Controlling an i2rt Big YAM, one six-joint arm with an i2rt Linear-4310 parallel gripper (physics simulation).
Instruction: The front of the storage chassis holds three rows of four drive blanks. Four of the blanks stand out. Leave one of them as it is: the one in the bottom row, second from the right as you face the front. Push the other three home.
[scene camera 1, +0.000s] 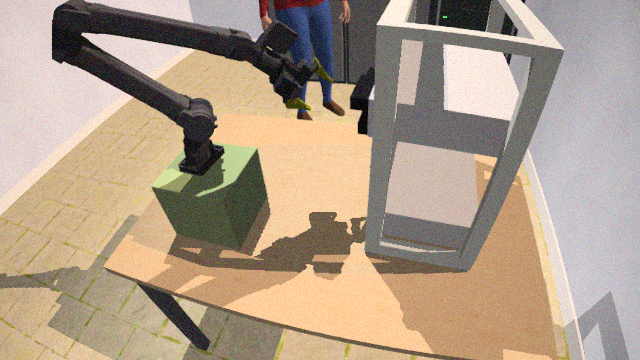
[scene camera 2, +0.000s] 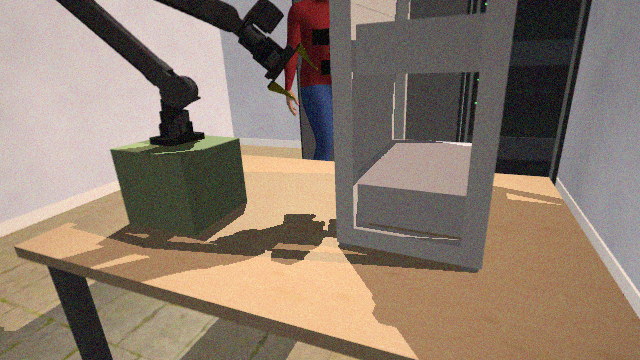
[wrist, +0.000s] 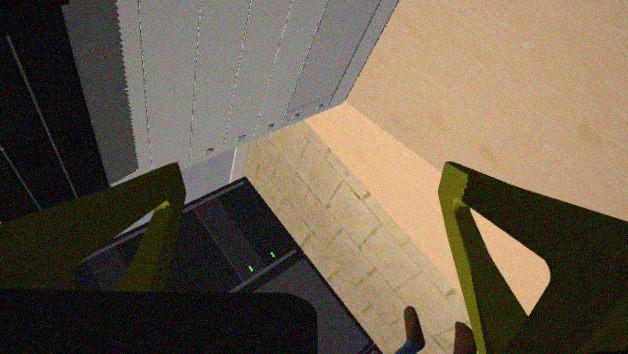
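Observation:
My gripper is open, with nothing between its yellow fingers. It hangs high above the table, apart from the rack, on its front side. Black blocks stick out past the front post of the grey rack; which blanks they are, I cannot tell. In the wrist view a black surface with thin light lines fills the upper left; its rows cannot be made out. The chassis front is hidden in both scene views, so the blanks' depths cannot be read.
Grey panels cover the rack's front beside the black surface. The arm stands on a green box on the wooden table. A person stands behind the table, near dark cabinets.

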